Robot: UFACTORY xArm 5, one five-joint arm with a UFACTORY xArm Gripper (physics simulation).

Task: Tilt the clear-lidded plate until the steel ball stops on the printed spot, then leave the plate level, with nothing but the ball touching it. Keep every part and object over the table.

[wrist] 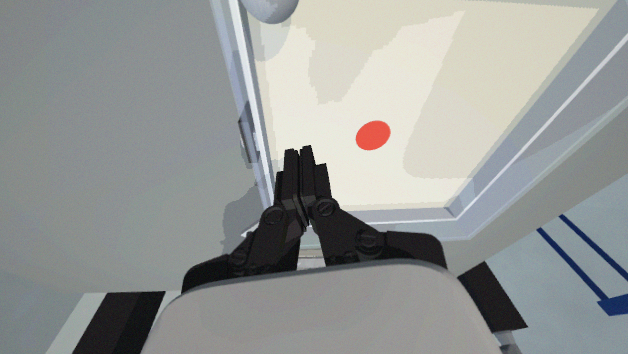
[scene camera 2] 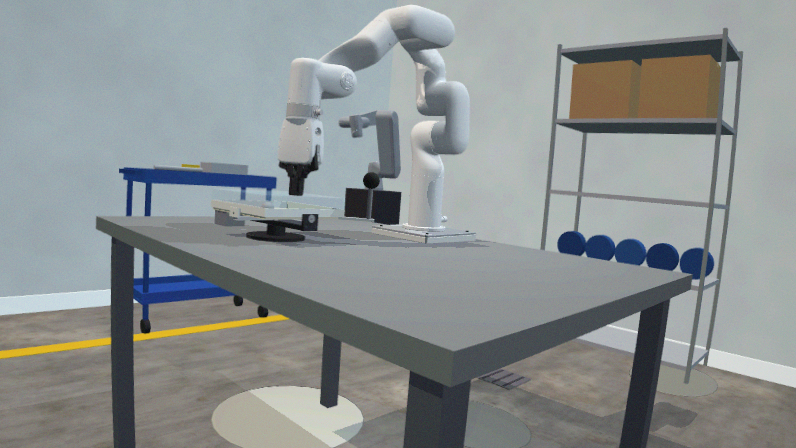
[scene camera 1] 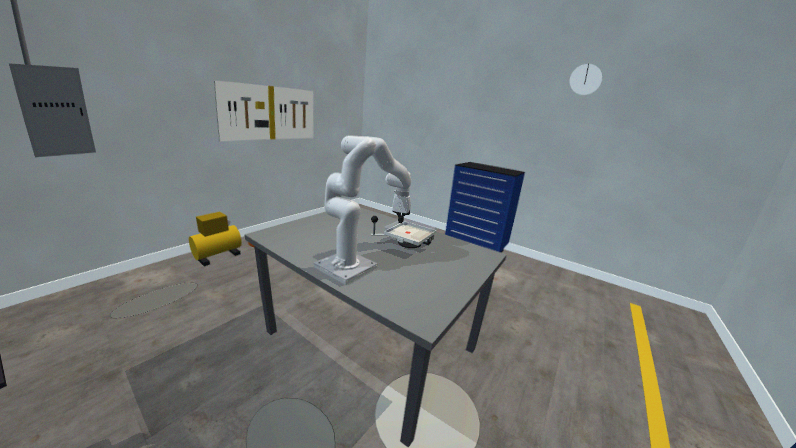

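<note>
The clear-lidded plate (scene camera 1: 396, 229) (scene camera 2: 239, 208) (wrist: 310, 120) has a cream floor and sits on a round black base (scene camera 2: 275, 236). It looks near level; a slight tilt cannot be ruled out. The red printed spot (scene camera 1: 407, 232) (wrist: 373, 135) is on its floor. The steel ball (wrist: 271, 7) is partly cut off at the top of the wrist view, by the plate's left wall and away from the spot. My gripper (scene camera 1: 400, 221) (scene camera 2: 296, 193) (wrist: 303, 163) is shut and empty, with its tips over the plate near that wall. Contact with the lid cannot be told.
A black knob on a post (scene camera 1: 374, 219) (scene camera 2: 371, 180) stands beside the plate, towards the arm's base (scene camera 1: 345, 268) (scene camera 2: 428, 233). A black block (scene camera 2: 309, 222) is under the plate's edge. A blue cart (scene camera 2: 194, 176), a blue cabinet (scene camera 1: 480, 205) and a grey jointed arm (scene camera 2: 388, 144) stand behind.
</note>
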